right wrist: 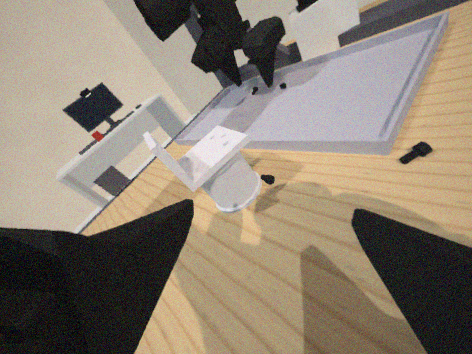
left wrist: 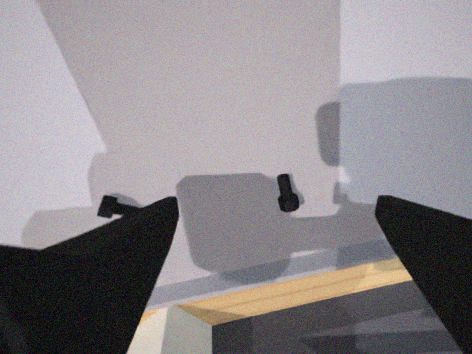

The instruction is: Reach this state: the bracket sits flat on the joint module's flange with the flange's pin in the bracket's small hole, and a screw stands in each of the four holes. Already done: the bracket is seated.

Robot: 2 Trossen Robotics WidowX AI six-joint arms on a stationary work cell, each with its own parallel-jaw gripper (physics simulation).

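Frame: origin at the left arm's base, x back, y right, z up, level; millimetres.
Seen in the pictures: left gripper, fingertip midpoint: [right wrist: 254, 85] [left wrist: 274, 205]; right gripper, fingertip midpoint: [right wrist: 271, 211].
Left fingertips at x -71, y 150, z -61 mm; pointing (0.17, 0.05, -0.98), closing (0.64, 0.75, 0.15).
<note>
A point is followed by its place in that frame.
The white bracket [right wrist: 216, 150] @(z -16, x -354, y 143 mm) sits on the round joint module [right wrist: 234, 184] @(z -51, x -369, y 141 mm) in the right wrist view; small dark holes show on its plate, the pin cannot be made out. Two black screws lie in the tray: one screw [left wrist: 287, 193] [right wrist: 283, 86] between and beyond the left fingertips, another screw [left wrist: 111, 206] [right wrist: 255, 90] partly behind the left finger. On the wooden table, one black screw [right wrist: 268, 179] @(z -73, x -351, y 115 mm) lies beside the module and another screw [right wrist: 416, 152] @(z -75, x -366, y -4 mm) near the tray's corner. My left gripper [left wrist: 274, 205] @(z -61, x -71, y 150 mm) [right wrist: 254, 85] @(z -61, x -71, y 150 mm) is open above the tray. My right gripper [right wrist: 271, 211] @(z -21, x -435, y 87 mm) is open above the table.
The shallow grey tray [left wrist: 405, 45] @(z -78, x -82, y 234 mm) [right wrist: 345, 146] @(z -73, x -338, y 37 mm) has a raised rim. A pale block [left wrist: 186, 332] @(z -69, x -33, y 50 mm) stands beyond the tray's edge in the left wrist view, by a dark grey surface [left wrist: 280, 332] @(z -67, x 14, y 90 mm). A white desk [right wrist: 120, 132] with a monitor [right wrist: 93, 108] stands in the background.
</note>
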